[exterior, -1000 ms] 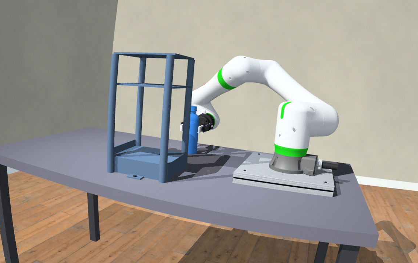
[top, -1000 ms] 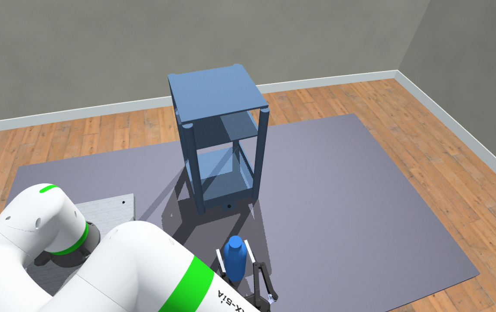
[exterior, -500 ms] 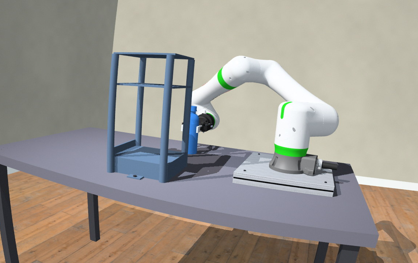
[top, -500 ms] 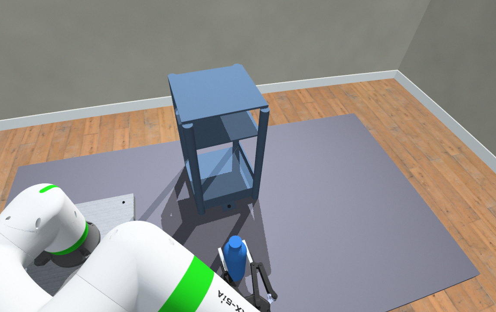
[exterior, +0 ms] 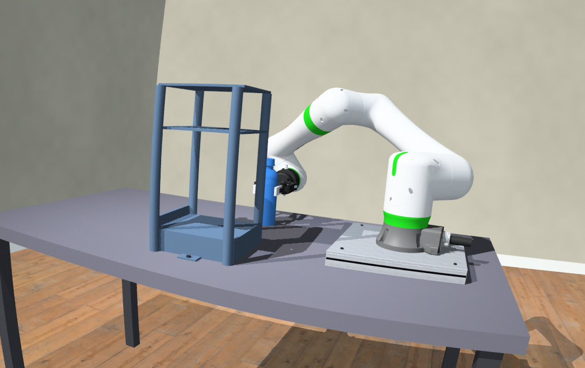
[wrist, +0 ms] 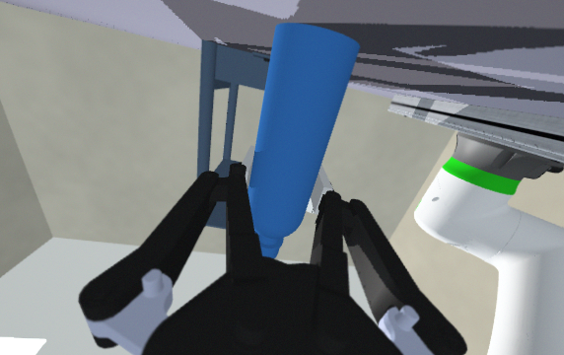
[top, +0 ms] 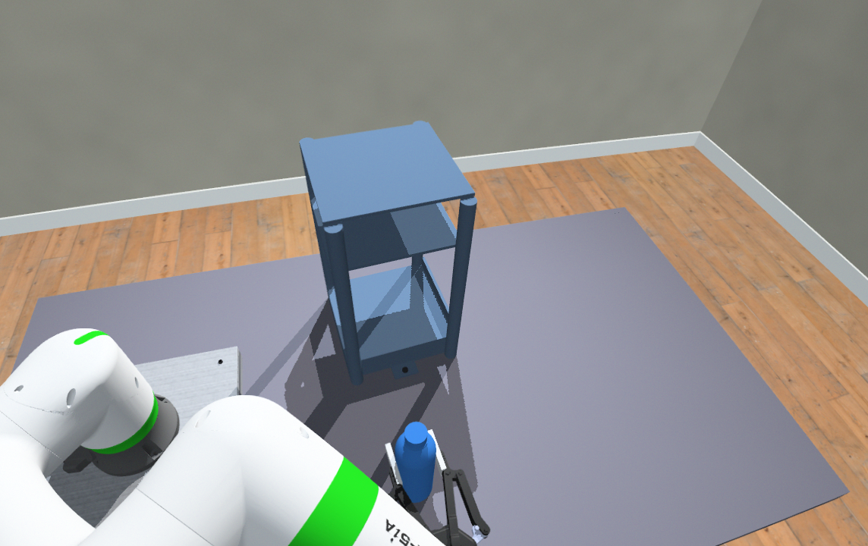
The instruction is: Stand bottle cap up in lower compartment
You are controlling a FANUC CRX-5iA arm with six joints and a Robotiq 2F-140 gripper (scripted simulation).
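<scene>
Now: hand 35 cm to the right of the blue shelving unit and 9 cm below it.
</scene>
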